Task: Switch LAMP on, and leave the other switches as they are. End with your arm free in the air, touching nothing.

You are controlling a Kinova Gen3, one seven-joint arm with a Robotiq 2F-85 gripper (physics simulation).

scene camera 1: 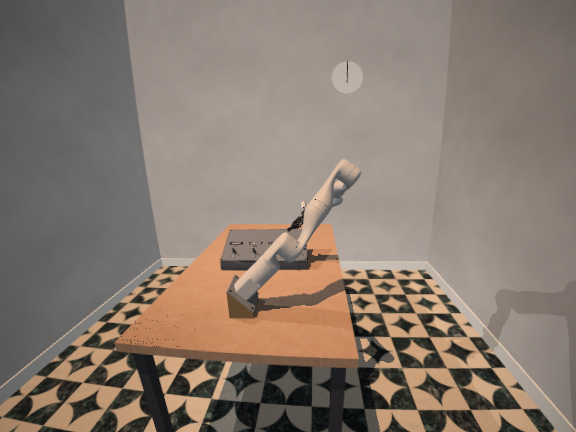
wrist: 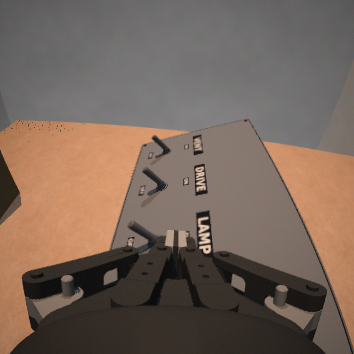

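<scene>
You'd see the gripper in the pictures, and there's a grey switch panel in them as well.
</scene>
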